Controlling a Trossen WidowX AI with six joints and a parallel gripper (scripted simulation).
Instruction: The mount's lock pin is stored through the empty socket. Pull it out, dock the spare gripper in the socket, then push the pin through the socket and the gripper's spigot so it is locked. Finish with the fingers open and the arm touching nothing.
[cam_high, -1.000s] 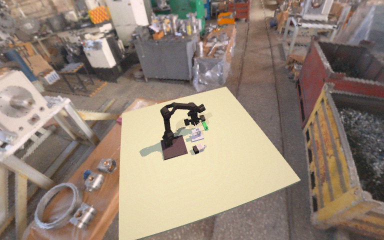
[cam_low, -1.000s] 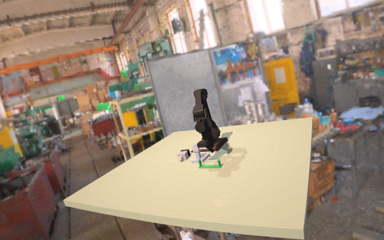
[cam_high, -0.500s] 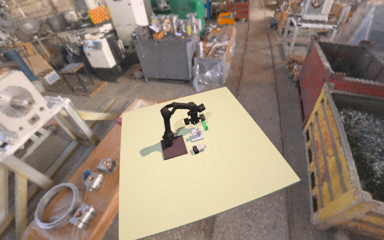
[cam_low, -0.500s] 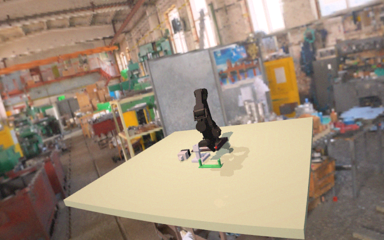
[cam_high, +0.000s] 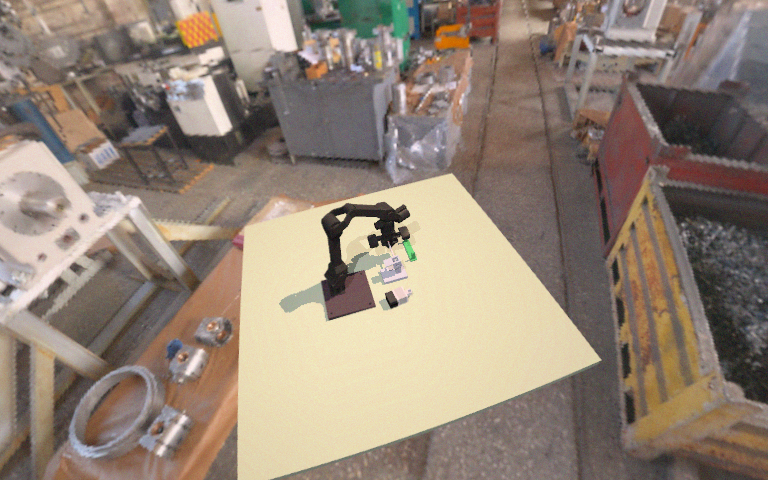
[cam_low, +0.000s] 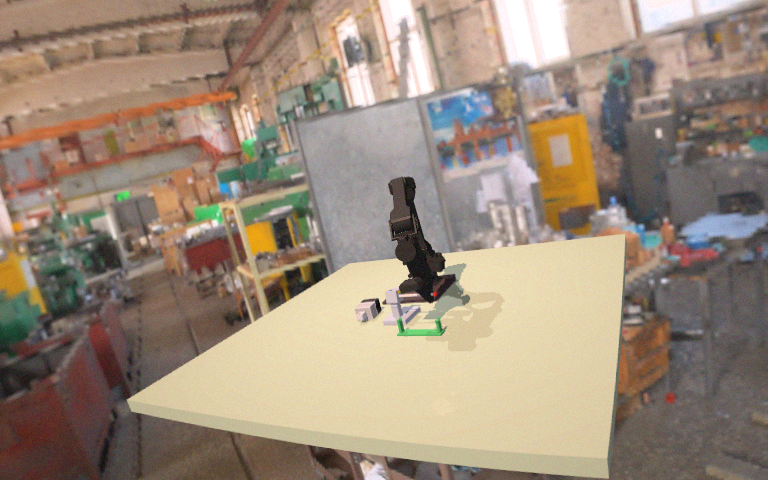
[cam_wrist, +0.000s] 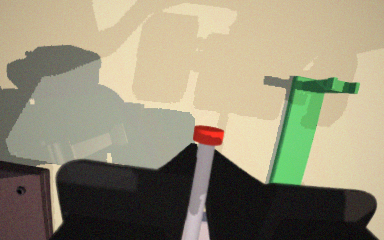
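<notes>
My gripper tip is now 10 cm short of the green cradle and 3 cm above it. The rest, counted from my gripper tip: spare gripper 3 cm behind, 26 cm to the right, 3 cm below; then mount 1 cm behind, 12 cm to the right.
</notes>
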